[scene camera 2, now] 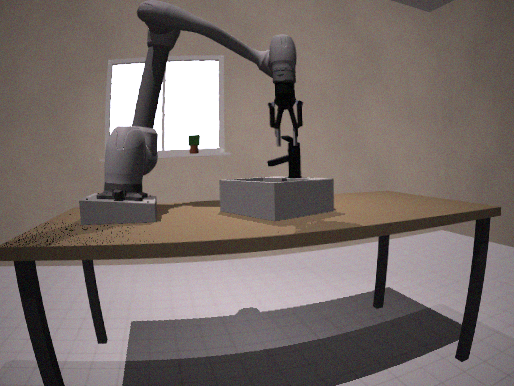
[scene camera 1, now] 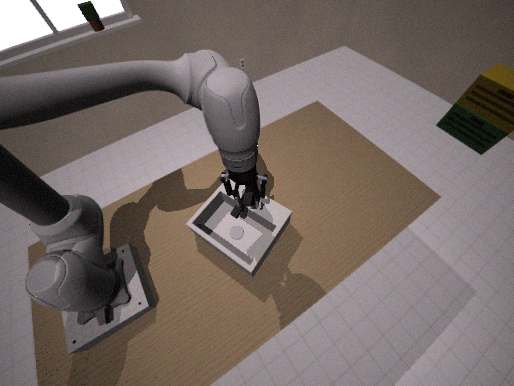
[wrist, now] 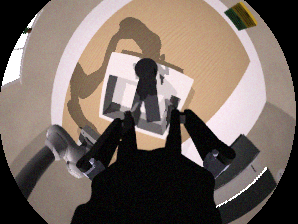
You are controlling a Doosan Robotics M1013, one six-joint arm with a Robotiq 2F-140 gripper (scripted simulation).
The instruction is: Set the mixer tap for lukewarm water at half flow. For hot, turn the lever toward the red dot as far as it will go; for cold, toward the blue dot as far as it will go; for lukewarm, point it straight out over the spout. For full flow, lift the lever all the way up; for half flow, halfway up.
Scene:
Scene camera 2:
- gripper: 287,146
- sink basin: 272,198
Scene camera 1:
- gripper: 248,204
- sink basin: 248,240
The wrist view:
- gripper: 152,106
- sink basin: 117,95
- black mixer tap: 138,97

